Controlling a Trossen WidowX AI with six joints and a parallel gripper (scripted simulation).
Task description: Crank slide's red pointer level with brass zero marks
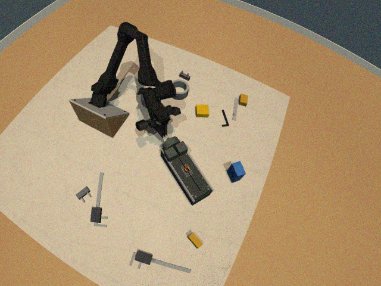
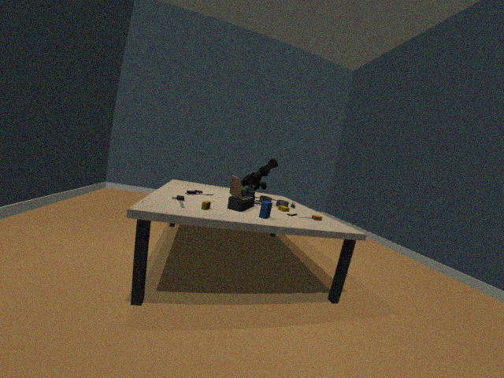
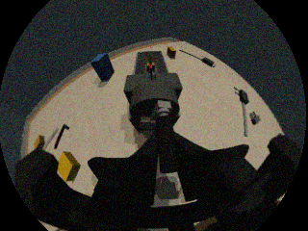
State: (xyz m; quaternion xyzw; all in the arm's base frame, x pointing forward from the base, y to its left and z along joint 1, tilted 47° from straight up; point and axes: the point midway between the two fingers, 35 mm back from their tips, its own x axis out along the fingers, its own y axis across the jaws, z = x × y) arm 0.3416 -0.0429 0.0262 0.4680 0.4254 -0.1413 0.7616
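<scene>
Now: gripper tip 10 mm past the crank handle, 10 mm to the right of it and 30 mm below it. Also, from my gripper tip: yellow block: 90 mm ahead, 250 mm to the left, 80 mm below; then red pointer: 130 mm ahead, 90 mm to the right, 10 mm below; then blue cube: 340 mm ahead, 10 mm to the right, 50 mm below.
</scene>
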